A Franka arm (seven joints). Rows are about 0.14 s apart.
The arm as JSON. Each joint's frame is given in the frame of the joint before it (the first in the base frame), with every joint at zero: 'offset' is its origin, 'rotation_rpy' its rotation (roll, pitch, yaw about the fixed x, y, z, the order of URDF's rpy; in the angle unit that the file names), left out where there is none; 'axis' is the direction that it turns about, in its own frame. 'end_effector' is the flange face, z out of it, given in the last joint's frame.
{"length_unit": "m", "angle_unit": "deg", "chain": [
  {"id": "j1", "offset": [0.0, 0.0, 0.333], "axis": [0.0, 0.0, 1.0]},
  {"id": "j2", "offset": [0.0, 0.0, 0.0], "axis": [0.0, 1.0, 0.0]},
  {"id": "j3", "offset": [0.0, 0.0, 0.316], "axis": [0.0, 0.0, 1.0]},
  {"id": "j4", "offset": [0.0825, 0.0, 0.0], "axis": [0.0, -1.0, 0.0]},
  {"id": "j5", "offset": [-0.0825, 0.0, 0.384], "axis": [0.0, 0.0, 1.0]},
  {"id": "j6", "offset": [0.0, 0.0, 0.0], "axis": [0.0, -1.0, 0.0]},
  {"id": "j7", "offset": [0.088, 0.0, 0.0], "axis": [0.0, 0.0, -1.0]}
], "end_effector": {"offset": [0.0, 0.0, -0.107], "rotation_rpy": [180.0, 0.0, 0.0]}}
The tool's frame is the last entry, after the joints.
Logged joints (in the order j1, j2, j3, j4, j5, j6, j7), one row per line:
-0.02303, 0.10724, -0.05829, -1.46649, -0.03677, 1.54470, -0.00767
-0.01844, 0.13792, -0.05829, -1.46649, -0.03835, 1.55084, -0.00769
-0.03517, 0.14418, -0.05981, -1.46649, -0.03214, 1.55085, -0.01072
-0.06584, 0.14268, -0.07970, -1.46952, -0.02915, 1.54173, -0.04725
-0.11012, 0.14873, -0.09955, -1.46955, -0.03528, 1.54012, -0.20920
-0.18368, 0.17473, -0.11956, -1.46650, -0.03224, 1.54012, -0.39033
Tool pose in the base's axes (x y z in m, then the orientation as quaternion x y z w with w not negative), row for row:
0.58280, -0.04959, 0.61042, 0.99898, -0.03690, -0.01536, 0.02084
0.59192, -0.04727, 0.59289, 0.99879, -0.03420, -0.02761, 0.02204
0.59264, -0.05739, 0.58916, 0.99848, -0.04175, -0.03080, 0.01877
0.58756, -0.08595, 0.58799, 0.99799, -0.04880, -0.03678, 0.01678
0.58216, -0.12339, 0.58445, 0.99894, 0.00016, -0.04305, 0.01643
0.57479, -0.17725, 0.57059, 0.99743, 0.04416, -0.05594, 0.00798
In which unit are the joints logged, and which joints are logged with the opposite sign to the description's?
The joints are logged in radians. Opposite sign: none.
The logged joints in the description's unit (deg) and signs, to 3 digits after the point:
-1.320, 6.144, -3.340, -84.024, -2.107, 88.505, -0.439
-1.057, 7.902, -3.340, -84.024, -2.197, 88.857, -0.441
-2.015, 8.261, -3.427, -84.024, -1.841, 88.857, -0.614
-3.772, 8.175, -4.566, -84.197, -1.670, 88.335, -2.707
-6.309, 8.522, -5.704, -84.199, -2.021, 88.242, -11.986
-10.524, 10.011, -6.850, -84.024, -1.847, 88.242, -22.364

